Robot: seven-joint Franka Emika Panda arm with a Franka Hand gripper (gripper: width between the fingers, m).
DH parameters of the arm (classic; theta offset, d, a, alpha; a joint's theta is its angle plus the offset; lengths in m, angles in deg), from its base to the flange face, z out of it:
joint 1: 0 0.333 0 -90
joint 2: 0 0 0 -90
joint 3: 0 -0.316 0.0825 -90
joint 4: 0 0 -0.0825 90
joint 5: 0 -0.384 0 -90
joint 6: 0 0 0.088 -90
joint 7: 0 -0.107 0 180
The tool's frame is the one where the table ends.
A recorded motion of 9 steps. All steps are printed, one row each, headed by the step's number.
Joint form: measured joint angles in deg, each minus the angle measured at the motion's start. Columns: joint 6, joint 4, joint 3, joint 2, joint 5, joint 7, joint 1.
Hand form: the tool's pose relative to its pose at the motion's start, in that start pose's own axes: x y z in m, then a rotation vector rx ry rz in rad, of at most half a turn. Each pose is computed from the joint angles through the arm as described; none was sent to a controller.
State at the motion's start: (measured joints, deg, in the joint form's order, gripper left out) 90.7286 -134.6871 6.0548 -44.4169 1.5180 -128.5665 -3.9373
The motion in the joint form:
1: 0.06 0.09 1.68 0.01 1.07 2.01 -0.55
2: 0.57 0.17 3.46 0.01 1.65 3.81 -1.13
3: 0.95 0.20 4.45 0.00 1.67 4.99 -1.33
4: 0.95 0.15 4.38 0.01 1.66 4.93 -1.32
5: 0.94 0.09 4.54 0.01 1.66 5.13 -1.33
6: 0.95 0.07 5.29 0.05 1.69 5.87 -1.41
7: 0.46 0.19 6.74 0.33 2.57 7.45 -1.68
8: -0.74 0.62 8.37 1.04 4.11 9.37 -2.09
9: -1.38 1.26 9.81 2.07 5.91 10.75 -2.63
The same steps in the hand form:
1: 0.0134 -0.0102 -0.0004 0.0007 -0.0026 -0.0046
2: 0.0267 -0.0205 -0.0012 0.0021 -0.0173 -0.0035
3: 0.0331 -0.0255 -0.0015 0.0014 -0.0306 -0.0080
4: 0.0326 -0.0251 -0.0011 0.0010 -0.0295 -0.0080
5: 0.0336 -0.0257 -0.0005 -0.0012 -0.0303 -0.0094
6: 0.0383 -0.0290 0.0004 -0.0068 -0.0366 -0.0114
7: 0.0495 -0.0362 0.0027 -0.0175 -0.0311 -0.0159
8: 0.0634 -0.0451 0.0063 -0.0358 -0.0096 -0.0210
9: 0.0765 -0.0557 0.0090 -0.0443 0.0146 -0.0154

